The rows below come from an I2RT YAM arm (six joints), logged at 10 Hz.
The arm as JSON. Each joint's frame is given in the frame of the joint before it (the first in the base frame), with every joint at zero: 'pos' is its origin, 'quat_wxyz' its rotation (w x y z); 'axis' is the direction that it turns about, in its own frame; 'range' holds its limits. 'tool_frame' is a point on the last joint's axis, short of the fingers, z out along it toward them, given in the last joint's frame.
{
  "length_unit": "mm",
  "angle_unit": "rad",
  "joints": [
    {
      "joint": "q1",
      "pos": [
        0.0,
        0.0,
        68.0
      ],
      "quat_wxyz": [
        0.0,
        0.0,
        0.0,
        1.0
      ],
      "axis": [
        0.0,
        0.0,
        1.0
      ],
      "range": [
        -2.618,
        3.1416
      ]
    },
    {
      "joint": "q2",
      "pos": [
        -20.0,
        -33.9,
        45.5
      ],
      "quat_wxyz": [
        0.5,
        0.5,
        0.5,
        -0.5
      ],
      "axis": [
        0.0,
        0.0,
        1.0
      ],
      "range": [
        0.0,
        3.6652
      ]
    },
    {
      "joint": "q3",
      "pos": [
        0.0,
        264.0,
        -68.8
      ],
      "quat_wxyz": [
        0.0,
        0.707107,
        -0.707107,
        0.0
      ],
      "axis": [
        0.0,
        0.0,
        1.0
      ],
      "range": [
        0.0,
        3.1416
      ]
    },
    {
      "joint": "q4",
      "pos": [
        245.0,
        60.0,
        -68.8
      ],
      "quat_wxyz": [
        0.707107,
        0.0,
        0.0,
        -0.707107
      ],
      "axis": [
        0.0,
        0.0,
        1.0
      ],
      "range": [
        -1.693,
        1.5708
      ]
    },
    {
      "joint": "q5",
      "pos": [
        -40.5,
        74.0,
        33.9
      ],
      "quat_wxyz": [
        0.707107,
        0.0,
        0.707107,
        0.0
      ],
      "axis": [
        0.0,
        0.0,
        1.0
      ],
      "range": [
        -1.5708,
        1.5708
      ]
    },
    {
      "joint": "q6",
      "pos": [
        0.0,
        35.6,
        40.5
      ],
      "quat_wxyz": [
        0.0,
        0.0,
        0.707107,
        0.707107
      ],
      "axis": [
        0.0,
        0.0,
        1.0
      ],
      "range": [
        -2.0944,
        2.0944
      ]
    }
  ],
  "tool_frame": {
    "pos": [
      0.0,
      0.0,
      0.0
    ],
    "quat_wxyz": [
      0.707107,
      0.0,
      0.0,
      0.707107
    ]
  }
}
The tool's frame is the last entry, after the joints.
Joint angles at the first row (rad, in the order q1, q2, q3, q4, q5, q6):
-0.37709 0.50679 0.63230 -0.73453 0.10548 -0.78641
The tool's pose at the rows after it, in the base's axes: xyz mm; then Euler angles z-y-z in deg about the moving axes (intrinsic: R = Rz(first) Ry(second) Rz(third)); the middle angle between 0 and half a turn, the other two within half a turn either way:
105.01 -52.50 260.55 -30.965 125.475 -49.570
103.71 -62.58 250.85 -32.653 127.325 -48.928
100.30 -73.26 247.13 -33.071 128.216 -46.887
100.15 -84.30 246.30 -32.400 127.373 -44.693
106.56 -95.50 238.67 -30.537 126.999 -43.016
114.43 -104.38 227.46 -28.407 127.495 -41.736
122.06 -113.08 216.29 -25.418 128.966 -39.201
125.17 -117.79 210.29 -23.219 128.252 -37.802
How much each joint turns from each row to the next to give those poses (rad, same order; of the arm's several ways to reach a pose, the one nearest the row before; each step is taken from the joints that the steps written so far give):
-0.06138 0.00420 -0.03164 0.02325 -0.02249 -0.01943
-0.09623 0.01677 -0.02827 0.01491 -0.05500 -0.02676
-0.11172 0.01793 -0.00837 0.00988 -0.08236 -0.02860
-0.09004 0.02979 -0.00457 0.04314 -0.08125 -0.02326
-0.04270 0.05796 -0.02406 0.08087 -0.06027 -0.01640
-0.01376 0.06598 -0.02862 0.07896 -0.03853 -0.01183
-0.01336 0.08050 -0.01485 0.05834 -0.04503 -0.00572
-0.01445 0.03474 -0.01639 0.05306 -0.04308 -0.00799

